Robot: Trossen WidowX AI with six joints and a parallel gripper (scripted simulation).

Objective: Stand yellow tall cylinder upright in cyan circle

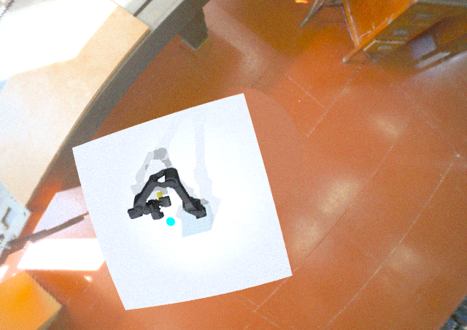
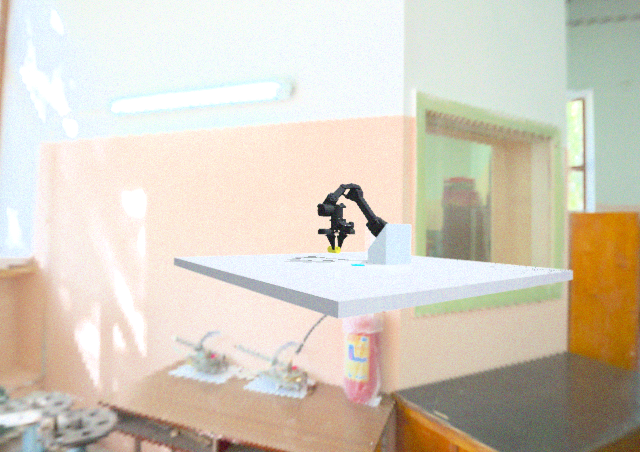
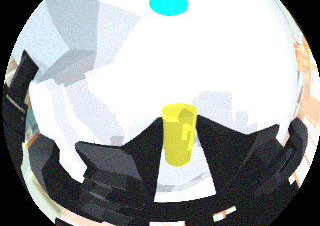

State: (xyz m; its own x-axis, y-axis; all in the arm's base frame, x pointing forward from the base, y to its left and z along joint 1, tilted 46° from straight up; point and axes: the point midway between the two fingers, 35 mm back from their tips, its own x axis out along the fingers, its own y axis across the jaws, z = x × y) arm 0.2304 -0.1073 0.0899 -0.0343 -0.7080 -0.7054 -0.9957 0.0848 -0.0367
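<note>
The cyan circle lies 16 cm to the left of my gripper tip, 6 cm below it and 2 cm ahead of it. Round my gripper tip: yellow tall cylinder: 2 cm to the right.
</note>
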